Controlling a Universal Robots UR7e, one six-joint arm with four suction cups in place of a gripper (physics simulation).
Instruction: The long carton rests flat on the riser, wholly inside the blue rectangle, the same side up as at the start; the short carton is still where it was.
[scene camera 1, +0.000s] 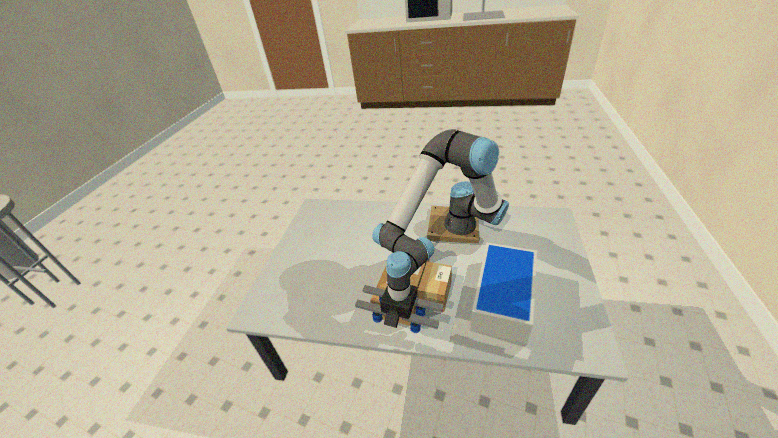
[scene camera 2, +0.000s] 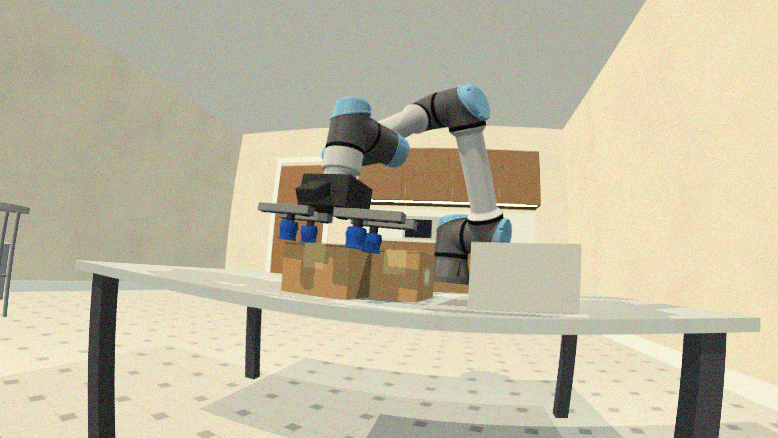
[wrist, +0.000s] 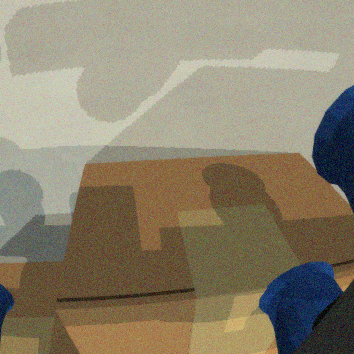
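Seen in the pictures: hand, tool point: (scene camera 2: 328, 245) (wrist: 125, 237); arm's base, link origin: (scene camera 1: 459, 225) (scene camera 2: 448, 283).
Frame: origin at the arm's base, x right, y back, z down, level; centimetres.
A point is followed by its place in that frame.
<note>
The long carton (scene camera 1: 383, 281) @[x 22.6, y -48.8, z -7.8 cm] (scene camera 2: 321, 277) @[x 14.8, y -59.0, z -1.1 cm] (wrist: 165, 175) @[x 14.3, y -59.0, z 0.6 cm], brown with a tape strip, stands on the table, partly hidden under the gripper in scene camera 1. My gripper (scene camera 1: 397, 315) @[x 12.1, y -62.0, z -7.1 cm] (scene camera 2: 331, 236) @[x 12.1, y -62.0, z -7.1 cm], with four blue suction cups, is down at its top and shut on it; the front cups reach its front edge. The exact contact of each cup is hard to see. The short carton (scene camera 1: 432, 288) @[x 3.1, y -47.7, z -7.7 cm] (scene camera 2: 400, 277) @[x 1.8, y -49.8, z -2.2 cm] (wrist: 10, 275) @[x 1.1, y -49.8, z 1.2 cm], with a white label, stands close beside it on the right. The pale riser (scene camera 1: 500, 329) @[x -23.0, y -56.0, z -2.6 cm] (scene camera 2: 525, 277) @[x -22.8, y -55.9, z -3.3 cm] stands further right, with the blue rectangle (scene camera 1: 506, 282) @[x -23.3, y -39.9, z -9.4 cm] on its top.
The arm's wooden base plate (scene camera 1: 436, 235) @[x 9.5, y -10.5, z -0.6 cm] is at the back of the grey table (scene camera 1: 326, 228) @[x 67.6, y -13.6, z 2.7 cm] (scene camera 2: 642, 323) @[x -41.5, y -63.3, z 3.3 cm], behind the cartons. The table's front edge runs close in front of the gripper. A stool (scene camera 1: 21, 255) stands on the floor at the far left.
</note>
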